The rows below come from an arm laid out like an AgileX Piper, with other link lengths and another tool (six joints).
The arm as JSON. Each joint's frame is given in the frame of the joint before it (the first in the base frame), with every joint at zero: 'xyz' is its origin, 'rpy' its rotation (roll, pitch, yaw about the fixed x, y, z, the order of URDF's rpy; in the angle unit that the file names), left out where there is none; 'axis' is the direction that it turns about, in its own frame. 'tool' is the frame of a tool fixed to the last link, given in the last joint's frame.
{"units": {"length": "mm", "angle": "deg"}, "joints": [
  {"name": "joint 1", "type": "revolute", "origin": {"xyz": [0.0, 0.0, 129.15]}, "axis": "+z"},
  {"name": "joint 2", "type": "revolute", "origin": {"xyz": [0.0, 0.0, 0.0]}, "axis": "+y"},
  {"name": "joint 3", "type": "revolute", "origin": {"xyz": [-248.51, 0.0, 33.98]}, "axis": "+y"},
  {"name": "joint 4", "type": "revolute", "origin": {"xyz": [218.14, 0.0, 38.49]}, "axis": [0.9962, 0.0, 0.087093]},
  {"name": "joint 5", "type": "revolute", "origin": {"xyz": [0.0, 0.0, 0.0]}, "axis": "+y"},
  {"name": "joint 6", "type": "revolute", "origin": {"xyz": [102.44, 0.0, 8.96]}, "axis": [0.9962, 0.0, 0.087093]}
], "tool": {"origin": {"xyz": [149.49, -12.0, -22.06], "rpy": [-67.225, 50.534, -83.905]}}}
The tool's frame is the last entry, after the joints.
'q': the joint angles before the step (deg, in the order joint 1, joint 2, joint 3, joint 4, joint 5, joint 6). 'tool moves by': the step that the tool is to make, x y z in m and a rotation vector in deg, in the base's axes. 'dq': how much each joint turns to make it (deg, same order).
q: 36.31, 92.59, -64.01, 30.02, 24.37, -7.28
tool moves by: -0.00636, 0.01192, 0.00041, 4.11, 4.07, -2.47
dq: 0.00, 0.75, 0.00, 6.24, 0.12, -0.01
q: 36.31, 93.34, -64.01, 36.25, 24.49, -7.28
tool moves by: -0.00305, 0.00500, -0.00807, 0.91, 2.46, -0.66
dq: 0.00, 1.57, -0.01, 2.99, 0.11, -0.79
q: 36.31, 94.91, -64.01, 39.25, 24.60, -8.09
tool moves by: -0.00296, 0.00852, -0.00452, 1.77, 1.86, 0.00
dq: 0.00, 1.48, -0.01, 5.58, 0.00, -3.65
